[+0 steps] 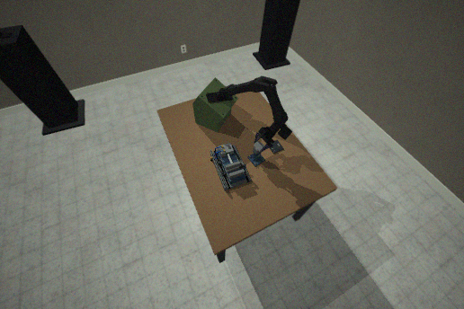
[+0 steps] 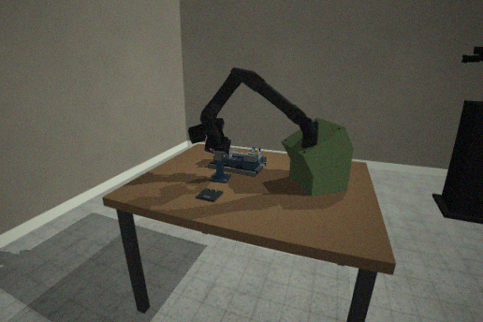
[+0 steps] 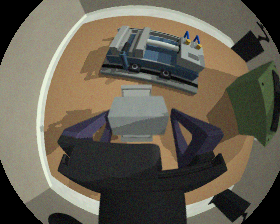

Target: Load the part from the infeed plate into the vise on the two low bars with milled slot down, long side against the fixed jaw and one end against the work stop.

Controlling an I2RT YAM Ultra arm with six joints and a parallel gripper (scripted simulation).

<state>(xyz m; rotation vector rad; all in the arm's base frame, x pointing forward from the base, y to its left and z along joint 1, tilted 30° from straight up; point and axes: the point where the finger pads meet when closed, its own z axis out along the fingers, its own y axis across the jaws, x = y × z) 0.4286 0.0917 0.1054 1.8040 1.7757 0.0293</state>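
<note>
Right now my hand is right at the part. Round my hand: vise: 200 mm to the right, 110 mm below; then infeed plate: 40 mm behind, 180 mm to the left, 150 mm below.
</note>
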